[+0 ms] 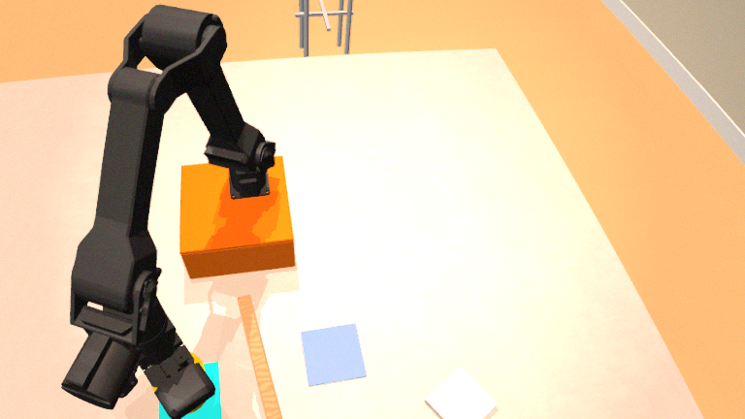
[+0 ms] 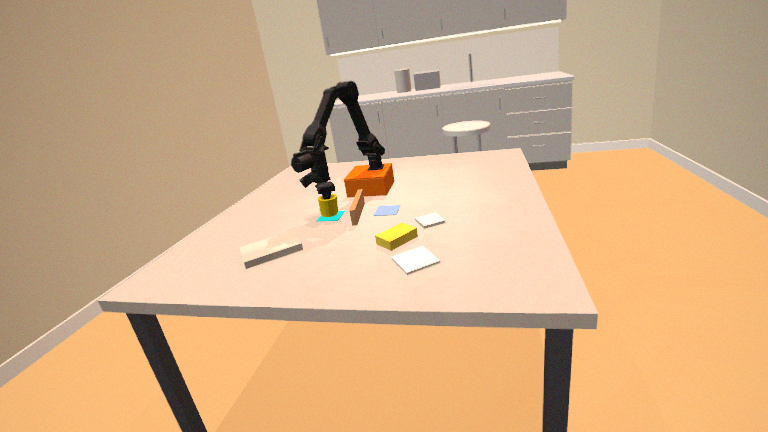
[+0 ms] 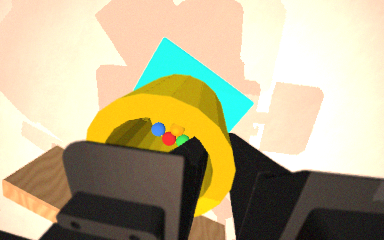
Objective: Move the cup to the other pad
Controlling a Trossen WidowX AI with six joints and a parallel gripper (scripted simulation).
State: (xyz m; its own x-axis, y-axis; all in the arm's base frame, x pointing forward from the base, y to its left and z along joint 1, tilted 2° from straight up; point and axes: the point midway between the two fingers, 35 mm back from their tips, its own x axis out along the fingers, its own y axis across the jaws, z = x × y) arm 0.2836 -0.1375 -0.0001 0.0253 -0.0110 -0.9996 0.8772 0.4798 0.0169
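Right now the yellow cup is 2 cm ahead of my gripper tip and 1 cm to the left of it. Round my gripper tip: red marble: 3 cm to the left, 2 cm below, 2 cm ahead; cyan pad: 5 cm below, 3 cm ahead, 2 cm to the left; green marble: 3 cm to the left, 2 cm below, 1 cm ahead.
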